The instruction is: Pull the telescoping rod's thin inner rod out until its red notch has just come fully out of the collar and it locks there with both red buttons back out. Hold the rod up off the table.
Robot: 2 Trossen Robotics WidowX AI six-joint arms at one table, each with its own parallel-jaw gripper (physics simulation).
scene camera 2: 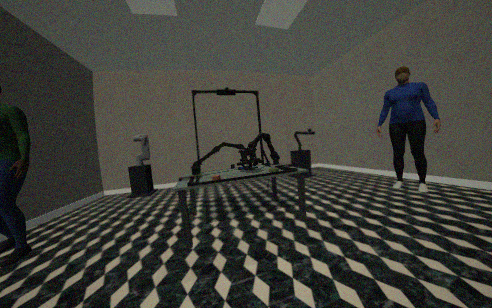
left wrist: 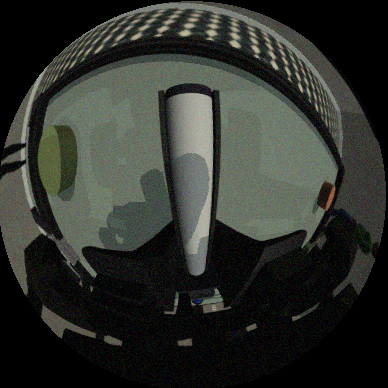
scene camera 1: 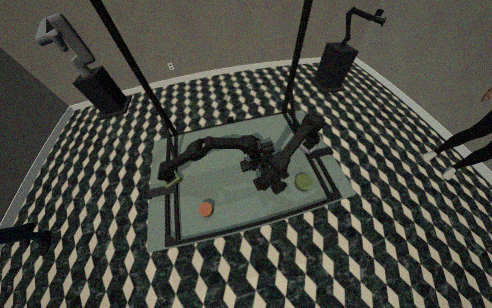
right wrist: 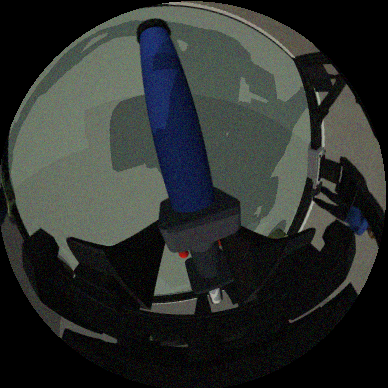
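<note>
The thin inner rod is pale, with a dark end cap, and points away from my left gripper, which is shut on it. The thick outer tube is blue with a black end cap. My right gripper is shut on the dark collar at its end. One red button sticks out at the collar's left; a red sliver shows at its right. A short pale piece shows below the collar. The rod is held above the table. The red notch does not show.
An orange disc lies at the table's front left in scene camera 1. A green disc lies right of the grippers there. Dark frame posts rise behind the table. Both arms are close together over it.
</note>
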